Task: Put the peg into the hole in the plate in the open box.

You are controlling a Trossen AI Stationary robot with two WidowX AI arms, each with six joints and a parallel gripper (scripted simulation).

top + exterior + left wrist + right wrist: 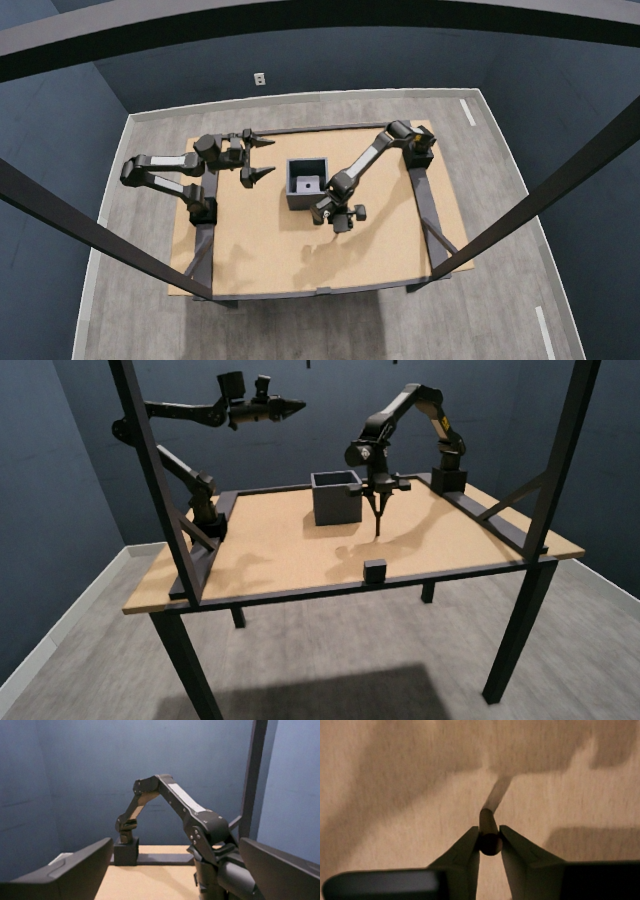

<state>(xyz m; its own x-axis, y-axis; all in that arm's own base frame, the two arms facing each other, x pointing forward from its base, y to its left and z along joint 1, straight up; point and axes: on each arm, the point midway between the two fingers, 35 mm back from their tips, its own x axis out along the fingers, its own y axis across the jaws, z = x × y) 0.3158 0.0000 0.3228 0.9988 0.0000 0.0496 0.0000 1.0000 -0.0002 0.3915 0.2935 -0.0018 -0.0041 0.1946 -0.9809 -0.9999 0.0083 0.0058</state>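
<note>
My right hand is 6 cm above the dark brown peg. Round my right hand: light plate (20 cm ahead, 6 cm to the left, 6 cm below).
</note>
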